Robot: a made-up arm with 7 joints.
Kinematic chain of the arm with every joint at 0, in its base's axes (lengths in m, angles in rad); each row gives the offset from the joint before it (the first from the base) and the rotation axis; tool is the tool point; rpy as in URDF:
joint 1: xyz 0 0 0 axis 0.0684 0.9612 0.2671
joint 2: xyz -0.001 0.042 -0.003 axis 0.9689 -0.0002 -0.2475
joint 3: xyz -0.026 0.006 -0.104 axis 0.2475 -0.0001 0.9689
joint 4: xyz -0.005 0 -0.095 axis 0.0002 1 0
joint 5: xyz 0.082 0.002 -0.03 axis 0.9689 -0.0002 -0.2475
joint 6: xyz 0.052 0 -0.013 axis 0.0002 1 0
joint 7: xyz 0.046 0 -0.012 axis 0.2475 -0.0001 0.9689
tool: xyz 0 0 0 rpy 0 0.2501 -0.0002
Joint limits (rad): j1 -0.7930..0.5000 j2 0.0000..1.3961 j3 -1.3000..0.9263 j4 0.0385..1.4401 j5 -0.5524..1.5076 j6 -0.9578..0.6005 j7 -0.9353..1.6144
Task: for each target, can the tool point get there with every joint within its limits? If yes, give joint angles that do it. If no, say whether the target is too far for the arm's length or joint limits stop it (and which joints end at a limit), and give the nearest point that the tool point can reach.
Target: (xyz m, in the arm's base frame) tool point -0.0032 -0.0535 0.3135
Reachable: no: joint limits stop it (at a limit: joint 1, joint 2, joint 3, joint 4, joint 6) | nearest point 0.0853 0.2262 0.1671 | short by 0.328 m
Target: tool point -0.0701 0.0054 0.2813
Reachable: no: joint limits stop it (at a limit: joint 1, joint 2, joint 3, joint 4, joint 6) | nearest point 0.0769 0.2306 0.1681 | short by 0.292 m
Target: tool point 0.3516 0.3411 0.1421
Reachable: no: too far | nearest point 0.2354 0.2932 0.0769 | short by 0.142 m
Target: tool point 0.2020 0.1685 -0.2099
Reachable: yes | joints -0.5417 1.0900 -0.9820 0.4077 -0.1931 -0.7118 -0.1101
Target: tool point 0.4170 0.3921 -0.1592
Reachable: no: too far | nearest point 0.2700 0.2913 -0.1253 | short by 0.181 m
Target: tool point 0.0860 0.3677 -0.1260
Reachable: yes | joints 0.2164 1.1568 0.3713 0.6517 0.8762 -0.1027 1.2112
